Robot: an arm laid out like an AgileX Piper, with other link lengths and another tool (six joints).
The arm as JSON. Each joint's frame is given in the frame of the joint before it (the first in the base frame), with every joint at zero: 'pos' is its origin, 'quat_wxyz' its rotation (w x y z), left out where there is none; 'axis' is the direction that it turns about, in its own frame. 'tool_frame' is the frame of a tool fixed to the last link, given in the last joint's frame.
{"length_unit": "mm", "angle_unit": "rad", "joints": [
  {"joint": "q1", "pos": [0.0, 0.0, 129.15], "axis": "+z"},
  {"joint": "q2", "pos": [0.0, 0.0, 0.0], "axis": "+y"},
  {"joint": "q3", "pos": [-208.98, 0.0, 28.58], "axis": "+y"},
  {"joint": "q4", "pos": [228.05, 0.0, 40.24], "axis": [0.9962, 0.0, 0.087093]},
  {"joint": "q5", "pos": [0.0, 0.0, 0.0], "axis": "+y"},
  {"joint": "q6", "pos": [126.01, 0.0, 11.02], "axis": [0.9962, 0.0, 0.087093]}
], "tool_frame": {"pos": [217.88, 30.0, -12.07], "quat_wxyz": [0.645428, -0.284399, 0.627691, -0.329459]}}
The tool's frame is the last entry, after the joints.
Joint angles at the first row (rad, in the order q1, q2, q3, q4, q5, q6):
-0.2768 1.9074 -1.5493 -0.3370 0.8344 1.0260
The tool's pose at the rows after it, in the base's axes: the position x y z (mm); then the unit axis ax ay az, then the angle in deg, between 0 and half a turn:
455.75 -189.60 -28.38 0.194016 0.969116 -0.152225 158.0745
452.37 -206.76 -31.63 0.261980 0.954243 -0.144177 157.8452
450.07 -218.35 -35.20 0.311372 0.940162 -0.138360 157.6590
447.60 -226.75 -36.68 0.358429 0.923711 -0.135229 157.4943
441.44 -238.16 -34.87 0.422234 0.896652 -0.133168 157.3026
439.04 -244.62 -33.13 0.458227 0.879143 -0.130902 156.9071
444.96 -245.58 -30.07 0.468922 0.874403 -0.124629 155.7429
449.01 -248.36 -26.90 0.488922 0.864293 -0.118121 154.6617
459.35 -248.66 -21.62 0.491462 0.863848 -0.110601 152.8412
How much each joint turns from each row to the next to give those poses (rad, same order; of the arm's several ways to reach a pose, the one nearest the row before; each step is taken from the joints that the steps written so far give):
-0.0273 0.0215 -0.0192 -0.0056 0.0085 0.1290
-0.0280 0.0150 -0.0019 -0.0115 -0.0018 0.1221
-0.0161 0.0135 0.0003 -0.0123 -0.0039 0.0977
-0.0022 0.0081 0.0000 -0.0226 0.0072 0.1109
0.0000 0.0000 0.0000 -0.0323 0.0248 0.1527
0.0000 0.0000 0.0000 -0.0167 0.0100 0.0879
0.0000 0.0000 0.0000 0.0000 -0.0172 0.0281
0.0000 0.0000 0.0000 -0.0049 -0.0113 0.0512
0.0000 0.0000 0.0000 0.0000 -0.0328 0.0130

